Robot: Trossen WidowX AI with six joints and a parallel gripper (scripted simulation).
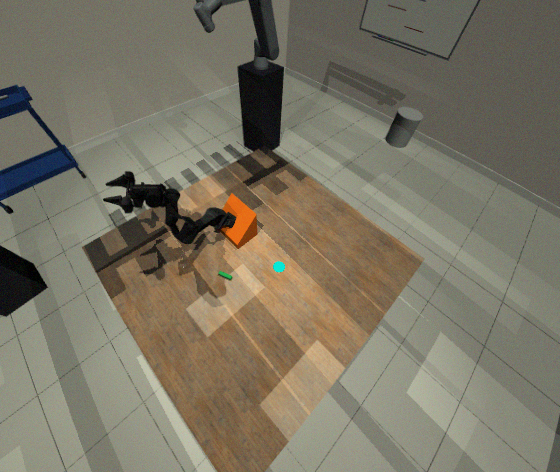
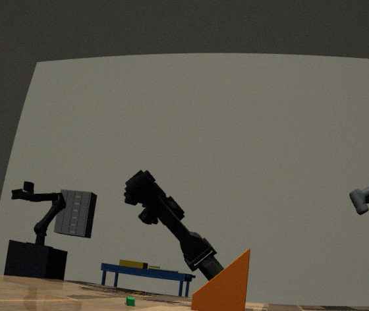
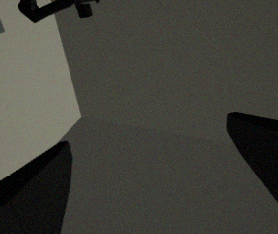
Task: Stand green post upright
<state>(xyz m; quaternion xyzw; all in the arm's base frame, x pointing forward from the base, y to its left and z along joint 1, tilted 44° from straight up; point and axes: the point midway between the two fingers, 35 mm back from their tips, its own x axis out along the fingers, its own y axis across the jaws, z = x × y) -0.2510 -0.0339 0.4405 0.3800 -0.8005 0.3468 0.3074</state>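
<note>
Right now the green post is 470 mm ahead of my gripper tip, 150 mm to the left of it and 360 mm below it. Round my gripper tip: cyan circle (630 mm ahead, 360 mm to the left, 370 mm below).
</note>
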